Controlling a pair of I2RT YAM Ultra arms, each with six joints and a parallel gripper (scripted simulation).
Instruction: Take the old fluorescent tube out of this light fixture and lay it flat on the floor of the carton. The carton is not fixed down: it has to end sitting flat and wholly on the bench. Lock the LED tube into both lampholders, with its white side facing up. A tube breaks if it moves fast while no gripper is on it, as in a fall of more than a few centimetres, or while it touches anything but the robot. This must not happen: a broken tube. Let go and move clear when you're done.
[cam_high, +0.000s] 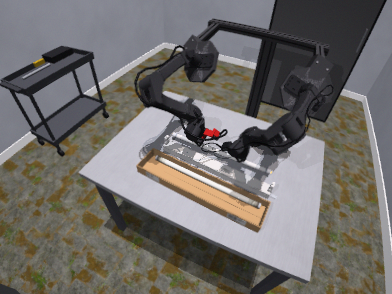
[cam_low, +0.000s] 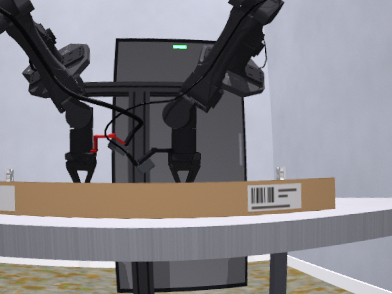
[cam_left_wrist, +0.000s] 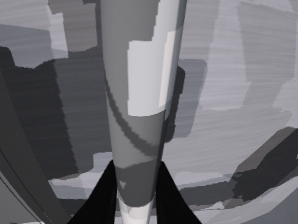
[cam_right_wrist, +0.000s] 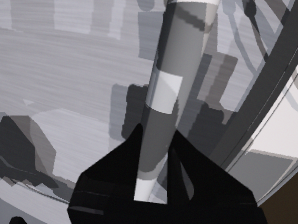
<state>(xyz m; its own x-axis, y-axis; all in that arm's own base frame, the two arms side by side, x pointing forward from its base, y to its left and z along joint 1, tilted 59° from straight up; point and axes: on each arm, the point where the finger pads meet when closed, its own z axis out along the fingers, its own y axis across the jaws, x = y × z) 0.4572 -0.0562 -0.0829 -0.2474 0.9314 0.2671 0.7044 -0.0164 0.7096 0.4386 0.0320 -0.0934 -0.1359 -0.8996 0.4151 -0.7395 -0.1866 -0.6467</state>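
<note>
Now: the LED tube 12 cm to the left of my right hand and 1 cm below it. The rest, counted from my right hand: light fixture 14 cm to the left, 10 cm ahead, 1 cm above; carton 25 cm ahead, 13 cm to the left, 1 cm below; old fluorescent tube 20 cm ahead, 13 cm to the left, 2 cm below.
Right now my left hand is 12 cm to the left of the LED tube and 1 cm above it. From my left hand the other things lie so: light fixture 10 cm ahead, 10 cm to the right, 2 cm above; carton 25 cm ahead, 11 cm to the right, 1 cm below; old fluorescent tube 20 cm ahead, 11 cm to the right, 2 cm below.
</note>
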